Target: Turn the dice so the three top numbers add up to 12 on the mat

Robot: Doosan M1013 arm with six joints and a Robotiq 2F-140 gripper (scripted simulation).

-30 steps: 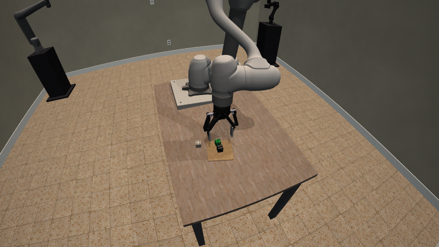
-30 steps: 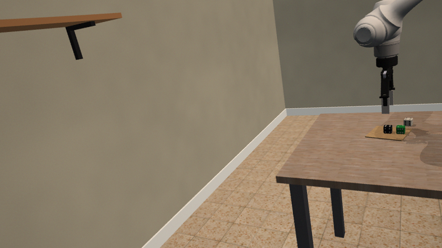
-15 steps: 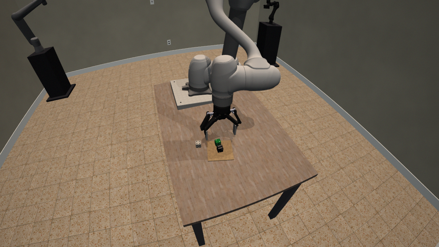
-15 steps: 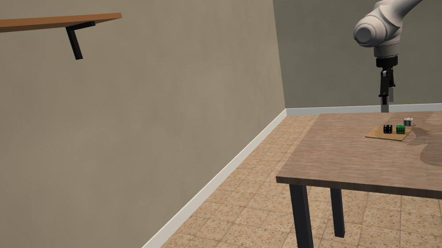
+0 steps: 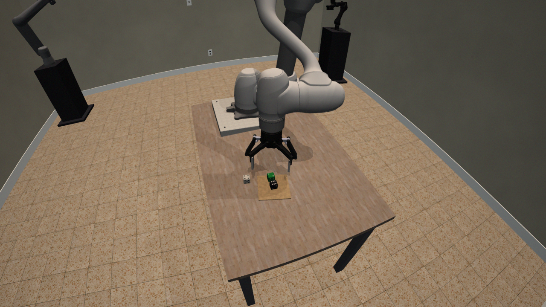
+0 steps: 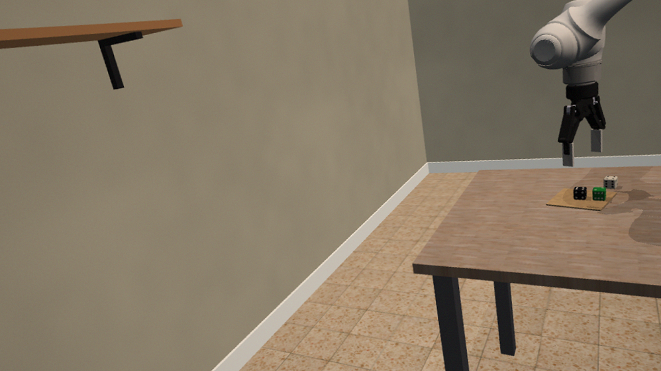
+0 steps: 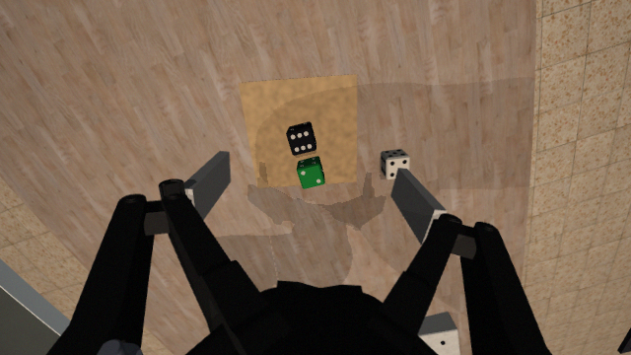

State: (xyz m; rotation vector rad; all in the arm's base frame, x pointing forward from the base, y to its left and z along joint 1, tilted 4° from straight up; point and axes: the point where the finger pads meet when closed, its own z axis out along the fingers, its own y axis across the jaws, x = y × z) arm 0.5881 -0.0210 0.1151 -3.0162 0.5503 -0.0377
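My gripper is now 110 mm above the white die, 90 mm to the left of it and 60 mm past it. The rest, counted from my hand: green die (110 mm below, 40 mm behind, 10 mm to the left); then black die (110 mm below, 10 mm to the left, 10 mm ahead); then tan mat (130 mm below, 10 mm to the left, 10 mm ahead).
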